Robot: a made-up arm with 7 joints. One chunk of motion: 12 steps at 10 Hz.
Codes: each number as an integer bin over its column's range. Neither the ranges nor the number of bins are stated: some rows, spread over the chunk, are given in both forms.
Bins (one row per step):
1: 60 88 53 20 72 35 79
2: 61 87 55 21 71 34 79
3: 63 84 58 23 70 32 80
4: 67 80 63 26 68 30 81
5: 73 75 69 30 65 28 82
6: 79 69 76 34 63 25 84
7: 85 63 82 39 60 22 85
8: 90 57 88 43 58 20 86
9: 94 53 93 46 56 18 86
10: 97 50 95 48 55 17 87
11: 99 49 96 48 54 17 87
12: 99 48 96 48 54 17 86
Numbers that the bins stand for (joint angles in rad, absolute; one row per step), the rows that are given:
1: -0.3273 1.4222 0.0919 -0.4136 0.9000 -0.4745 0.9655
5: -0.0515 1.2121 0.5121 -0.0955 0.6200 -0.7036 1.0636
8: 0.3091 0.9212 1.0111 0.3182 0.3400 -0.9655 1.1945
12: 0.5000 0.7758 1.2212 0.4773 0.1800 -1.0636 1.1945
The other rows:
2: -0.3061 1.4061 0.1444 -0.3818 0.8600 -0.5073 0.9655
3: -0.2636 1.3576 0.2232 -0.3182 0.8200 -0.5727 0.9982
4: -0.1788 1.2929 0.3545 -0.2227 0.7400 -0.6382 1.0309
6: 0.0758 1.1152 0.6960 0.0318 0.5400 -0.8018 1.1291
7: 0.2030 1.0182 0.8535 0.1909 0.4200 -0.9000 1.1618
9: 0.3939 0.8566 1.1424 0.4136 0.2600 -1.0309 1.1945
10: 0.4576 0.8081 1.1949 0.4773 0.2200 -1.0636 1.2273
11: 0.5000 0.7919 1.2212 0.4773 0.1800 -1.0636 1.2273

